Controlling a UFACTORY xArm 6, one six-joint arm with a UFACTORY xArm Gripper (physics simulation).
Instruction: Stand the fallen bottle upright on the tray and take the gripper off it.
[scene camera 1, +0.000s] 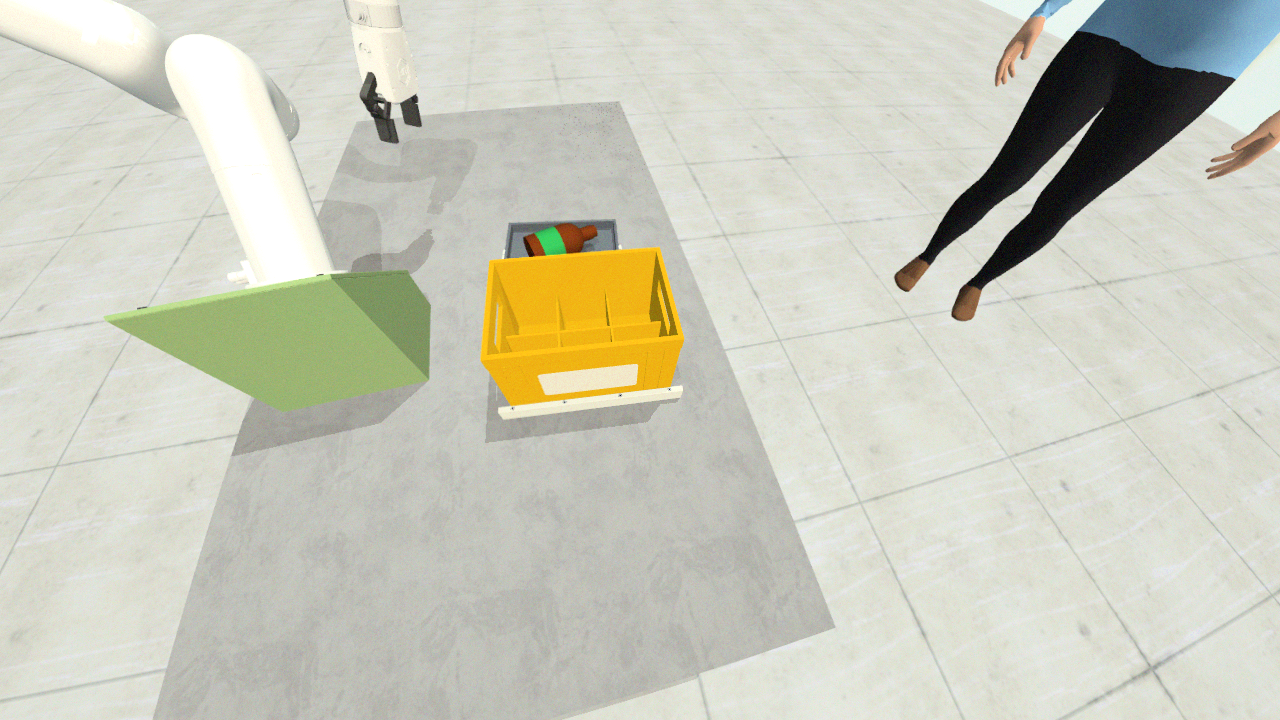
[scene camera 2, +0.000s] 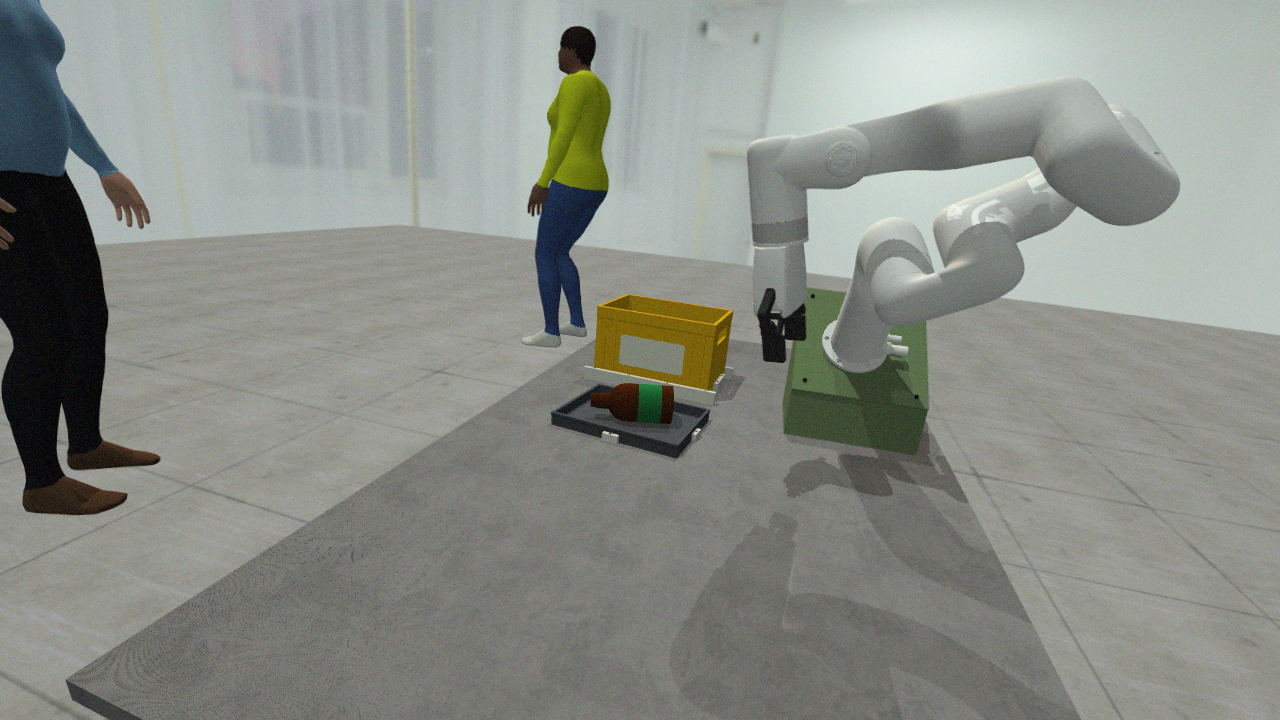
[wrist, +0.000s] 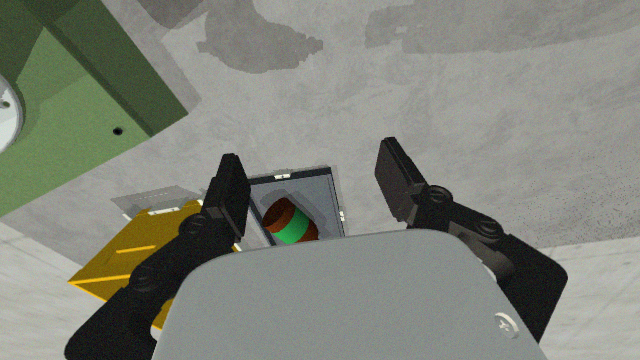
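Where they show: gripper, fingertip midpoint: (scene camera 1: 402, 133) (scene camera 2: 785, 350) (wrist: 312, 163); arm's base, link origin: (scene camera 1: 302, 284) (scene camera 2: 854, 345).
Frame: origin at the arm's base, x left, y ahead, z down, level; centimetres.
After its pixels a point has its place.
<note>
A brown bottle with a green band (scene camera 1: 552, 240) @(x 13.9, y 37.9, z 10.3 cm) (scene camera 2: 641, 403) @(x 19.6, y 37.6, z 12.2 cm) (wrist: 291, 223) @(x 17.8, y 34.7, z 10.9 cm) lies on its side in the dark grey tray (scene camera 1: 562, 222) (scene camera 2: 644, 438) @(x 27.1, y 34.7, z 15.4 cm) (wrist: 330, 200) @(x 25.2, y 36.6, z 17.1 cm). In scene camera 2 its neck points left and its base points right, towards the robot's side. In the wrist view its neck end is hidden behind the gripper's body. My gripper (scene camera 1: 399, 132) @(x 31.6, y 13.9, z -5.1 cm) (scene camera 2: 785, 342) @(x 31.6, y 13.9, z -5.1 cm) (wrist: 312, 163) @(x 31.6, y 13.9, z -5.1 cm) is open, with its fingers wide apart and nothing between them. It hangs pointing down, above and to the robot's side of the tray, apart from the bottle.
A yellow crate with compartments (scene camera 1: 586, 353) @(x -20.8, y 39.7, z 1.2 cm) (scene camera 2: 660, 343) @(x -2.1, y 39.5, z 6.2 cm) (wrist: 117, 255) @(x -19.0, y 29.0, z 7.1 cm) stands close beside the tray, held by white rails (scene camera 1: 590, 402) @(x -21.8, y 39.1, z 15.0 cm). The arm's green base (scene camera 1: 295, 349) @(x -10.1, y -0.5, z 2.5 cm) (scene camera 2: 854, 420) @(x 8.2, y -1.7, z 12.6 cm) (wrist: 75, 120) @(x 5.6, y 6.0, z 5.1 cm) stands on the same grey table top (scene camera 1: 465, 573) @(x -42.4, y 17.2, z 17.6 cm) (scene camera 2: 501, 573) @(x 64.9, y 41.9, z 17.6 cm). Two people stand beyond the table's edges.
</note>
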